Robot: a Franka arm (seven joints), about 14 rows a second.
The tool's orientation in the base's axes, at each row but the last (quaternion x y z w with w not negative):
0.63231, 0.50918, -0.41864, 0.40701
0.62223, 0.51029, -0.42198, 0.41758
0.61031, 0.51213, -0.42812, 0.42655
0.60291, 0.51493, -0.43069, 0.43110
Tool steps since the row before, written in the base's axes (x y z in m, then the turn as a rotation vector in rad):
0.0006, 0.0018, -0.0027, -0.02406, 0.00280, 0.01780
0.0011, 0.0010, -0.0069, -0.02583, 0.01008, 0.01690
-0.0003, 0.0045, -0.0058, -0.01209, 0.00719, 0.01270
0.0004, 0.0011, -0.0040, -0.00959, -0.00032, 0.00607
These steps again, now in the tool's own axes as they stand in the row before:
0.0032, 0.0001, -0.0009, -0.01910, -0.02254, -0.00553
0.0070, 0.0003, 0.0010, -0.01641, -0.02532, -0.01201
0.0067, -0.0013, -0.0027, -0.01163, -0.01173, -0.00928
0.0042, 0.0000, -0.0001, -0.00687, -0.00902, -0.00053

